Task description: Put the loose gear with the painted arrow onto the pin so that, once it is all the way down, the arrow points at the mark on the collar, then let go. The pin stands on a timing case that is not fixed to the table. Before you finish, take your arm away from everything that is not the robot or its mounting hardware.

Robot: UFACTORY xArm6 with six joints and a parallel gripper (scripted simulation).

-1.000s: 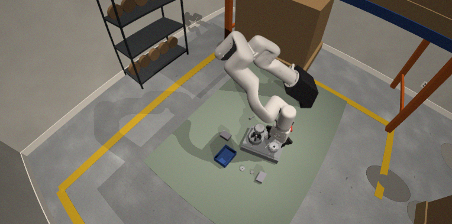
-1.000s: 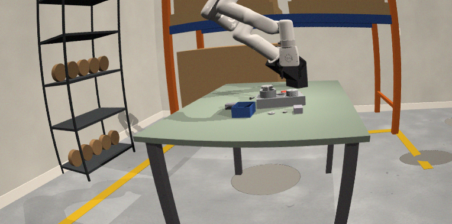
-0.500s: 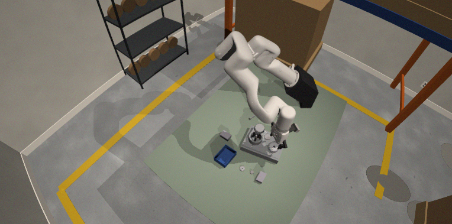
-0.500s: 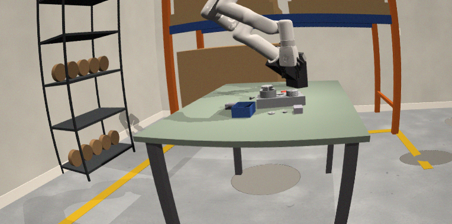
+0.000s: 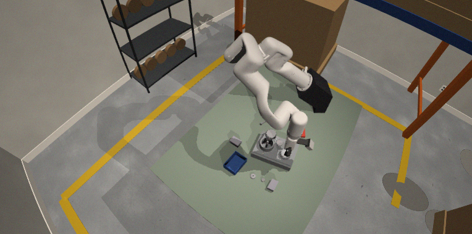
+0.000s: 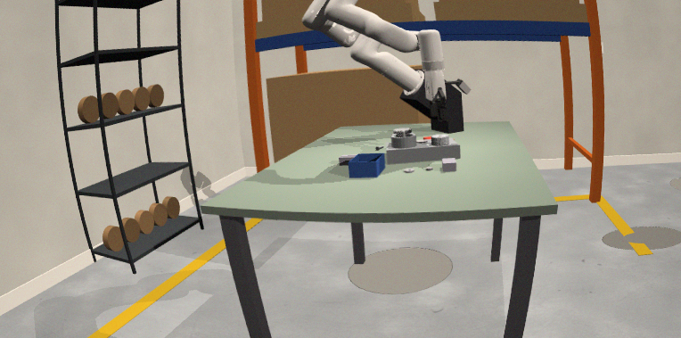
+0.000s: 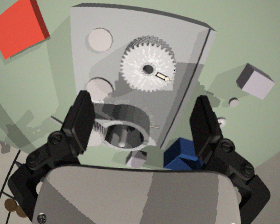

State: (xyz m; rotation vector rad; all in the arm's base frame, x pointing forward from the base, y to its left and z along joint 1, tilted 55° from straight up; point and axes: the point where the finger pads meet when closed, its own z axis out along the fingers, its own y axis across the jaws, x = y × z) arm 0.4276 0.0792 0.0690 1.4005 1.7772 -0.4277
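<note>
Right now the grey toothed gear is 8 cm below my hand. The rest, counted from my hand: red block 23 cm behind, 12 cm below, 4 cm to the left; then blue tray 25 cm to the right, 13 cm ahead, 12 cm below; then disc 17 cm ahead, 13 cm below, 8 cm to the right.
</note>
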